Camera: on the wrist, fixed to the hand. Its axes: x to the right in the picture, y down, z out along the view.
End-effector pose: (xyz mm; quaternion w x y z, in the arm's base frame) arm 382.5 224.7 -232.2 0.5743 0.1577 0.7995 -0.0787
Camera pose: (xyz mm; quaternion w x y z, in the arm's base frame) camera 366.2 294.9 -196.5 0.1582 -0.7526 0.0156 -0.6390
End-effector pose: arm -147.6 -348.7 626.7 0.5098 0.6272 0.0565 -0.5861
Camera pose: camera -79.0 -335.2 666.4 0.5613 0.1681 -0.4310 0.6862
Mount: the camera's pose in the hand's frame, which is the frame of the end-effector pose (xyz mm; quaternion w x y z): -17.6 62.2 -47.8 0.0349 0.0525 -0.2775 -0.9587
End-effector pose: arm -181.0 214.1 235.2 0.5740 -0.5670 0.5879 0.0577
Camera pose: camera -261.0 212.1 227.9 0.2683 -0.5373 -0.6793 -0.4218
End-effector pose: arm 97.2 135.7 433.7 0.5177 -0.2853 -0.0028 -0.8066
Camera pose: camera 132.7 107.2 367.4 0.7410 0.2039 0.4596 0.4451
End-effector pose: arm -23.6 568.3 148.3 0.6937 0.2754 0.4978 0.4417
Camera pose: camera -91.3 578.4 190.4 0.5713 -0.3086 0.1121 -0.7522
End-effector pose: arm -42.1 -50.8 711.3 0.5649 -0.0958 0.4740 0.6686
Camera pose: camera -108.2 -92.5 730.2 0.7972 -0.2426 -0.1970 -0.5165
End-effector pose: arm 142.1 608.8 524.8 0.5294 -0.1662 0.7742 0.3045
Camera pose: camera 78.5 623.9 571.5 0.5339 -0.6357 -0.2632 -0.4914
